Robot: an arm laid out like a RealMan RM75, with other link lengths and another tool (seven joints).
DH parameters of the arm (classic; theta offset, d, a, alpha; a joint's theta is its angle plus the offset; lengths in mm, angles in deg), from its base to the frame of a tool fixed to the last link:
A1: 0 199.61 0 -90
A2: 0 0 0 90
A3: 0 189.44 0 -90
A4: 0 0 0 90
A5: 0 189 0 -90
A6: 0 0 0 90
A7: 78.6 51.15 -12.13 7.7
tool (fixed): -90 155.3 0 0
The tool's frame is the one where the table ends.
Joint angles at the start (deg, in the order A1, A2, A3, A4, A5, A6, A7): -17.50 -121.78 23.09 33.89 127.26 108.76 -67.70
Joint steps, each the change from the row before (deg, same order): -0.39 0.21 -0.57 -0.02 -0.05 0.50 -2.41; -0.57 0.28 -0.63 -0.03 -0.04 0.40 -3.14; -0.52 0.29 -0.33 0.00 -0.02 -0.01 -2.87; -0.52 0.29 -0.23 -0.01 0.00 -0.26 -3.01; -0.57 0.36 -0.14 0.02 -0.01 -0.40 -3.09; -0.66 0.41 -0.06 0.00 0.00 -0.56 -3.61; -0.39 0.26 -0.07 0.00 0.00 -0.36 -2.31; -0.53 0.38 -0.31 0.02 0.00 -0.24 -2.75
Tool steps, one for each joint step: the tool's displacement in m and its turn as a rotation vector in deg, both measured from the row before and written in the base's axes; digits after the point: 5 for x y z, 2 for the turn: 0.00072 0.00194 0.00229 -0.96 -1.04 1.54; 0.00059 0.00299 0.00246 -1.27 -1.14 2.01; -0.00039 0.00317 0.00154 -1.20 -0.66 1.90; -0.00099 0.00348 0.00103 -1.26 -0.50 2.10; -0.00137 0.00398 0.00115 -1.25 -0.33 2.15; -0.00168 0.00456 0.00097 -1.49 -0.33 2.54; -0.00120 0.00283 0.00071 -0.91 -0.23 1.68; -0.00108 0.00366 0.00192 -0.93 -0.41 1.94
